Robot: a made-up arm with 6 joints.
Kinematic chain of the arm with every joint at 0, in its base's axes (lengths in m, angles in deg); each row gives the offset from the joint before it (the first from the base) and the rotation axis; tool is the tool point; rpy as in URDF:
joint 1: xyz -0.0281 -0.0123 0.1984 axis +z
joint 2: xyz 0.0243 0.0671 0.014 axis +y
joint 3: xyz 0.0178 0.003 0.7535 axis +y
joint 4: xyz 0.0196 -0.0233 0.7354 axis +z
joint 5: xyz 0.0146 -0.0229 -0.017 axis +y
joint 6: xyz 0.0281 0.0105 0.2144 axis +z
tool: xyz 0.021 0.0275 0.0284 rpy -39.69 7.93 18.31
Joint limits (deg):
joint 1: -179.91..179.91
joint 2: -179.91..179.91
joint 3: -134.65..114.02
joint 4: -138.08..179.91
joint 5: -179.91..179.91
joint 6: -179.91..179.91
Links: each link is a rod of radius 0.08 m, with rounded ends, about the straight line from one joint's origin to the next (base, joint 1, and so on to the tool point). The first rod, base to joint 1, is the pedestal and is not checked.
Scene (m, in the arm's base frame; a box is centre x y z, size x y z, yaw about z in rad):
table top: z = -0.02
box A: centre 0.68 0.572 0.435 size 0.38 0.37 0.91 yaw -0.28
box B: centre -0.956 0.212 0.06 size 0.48 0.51 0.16 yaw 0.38
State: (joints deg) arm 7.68 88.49 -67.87 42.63 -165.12 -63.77
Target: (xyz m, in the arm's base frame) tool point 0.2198 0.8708 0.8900
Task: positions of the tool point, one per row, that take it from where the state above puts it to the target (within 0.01 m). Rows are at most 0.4 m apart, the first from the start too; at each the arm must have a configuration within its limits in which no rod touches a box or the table.
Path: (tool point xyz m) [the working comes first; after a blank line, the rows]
Joints at the target: 75.11 71.02 -47.65 42.17 -175.14 -63.25
Straight joint move there: touches box A.

1: 0.7395 0.0692 0.8937
2: 0.5648 0.0478 1.0512
3: 0.3659 0.0036 1.1649
4: 0.1531 -0.0635 1.2304
5: -0.0626 -0.1515 1.2445
6: 0.1738 0.0120 1.2536
7: 0.3184 0.2726 1.1990
8: 0.3369 0.5800 1.0781
9: 0.2198 0.8708 0.8900

